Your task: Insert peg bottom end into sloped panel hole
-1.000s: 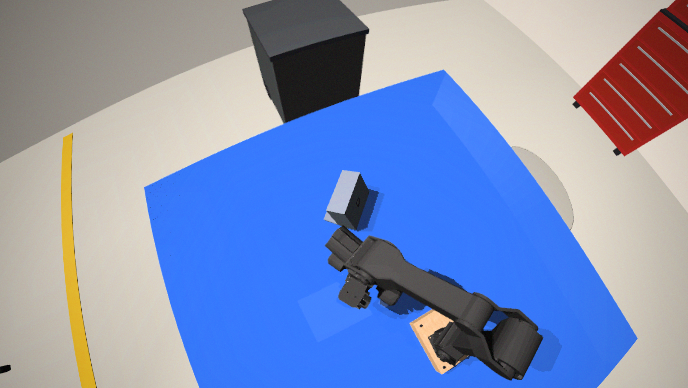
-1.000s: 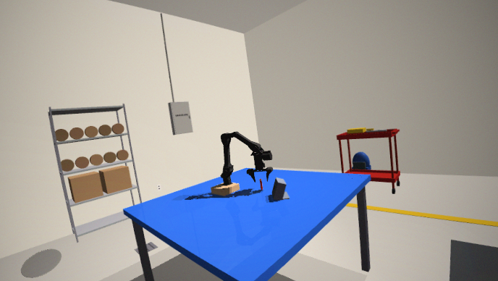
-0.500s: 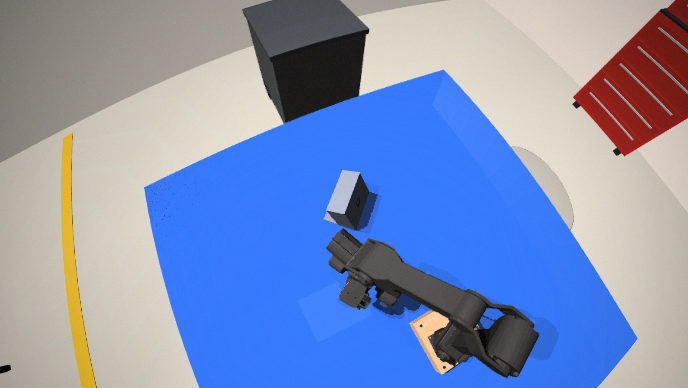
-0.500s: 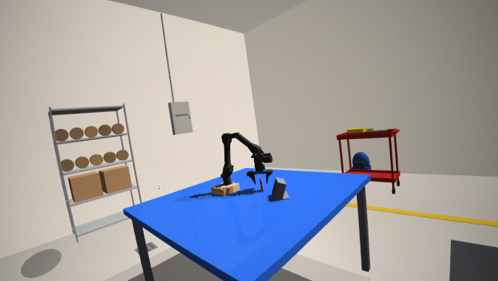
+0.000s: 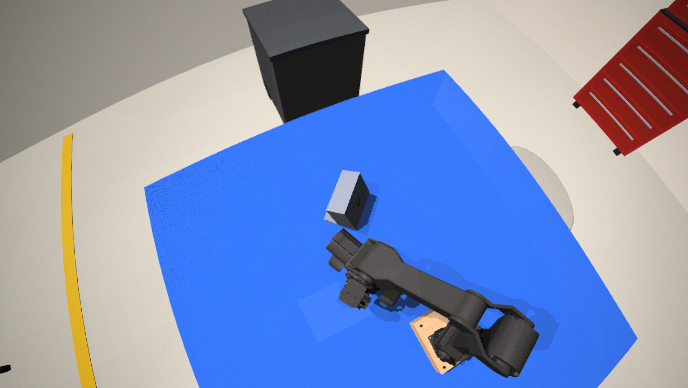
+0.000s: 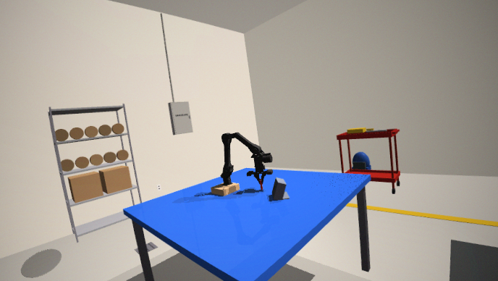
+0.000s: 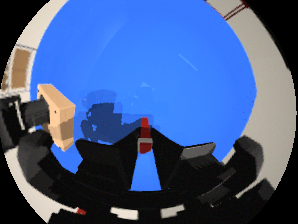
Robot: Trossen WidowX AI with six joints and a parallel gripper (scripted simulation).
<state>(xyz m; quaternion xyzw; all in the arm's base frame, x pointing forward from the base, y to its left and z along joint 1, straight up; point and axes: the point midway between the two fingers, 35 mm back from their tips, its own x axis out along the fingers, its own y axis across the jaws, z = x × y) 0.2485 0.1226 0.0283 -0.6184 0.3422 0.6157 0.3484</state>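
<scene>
My gripper tip is 220 mm short of the grey panel, 60 mm to the left of it and 10 mm below it. Also, from my gripper tip: red peg (20 mm above).
</scene>
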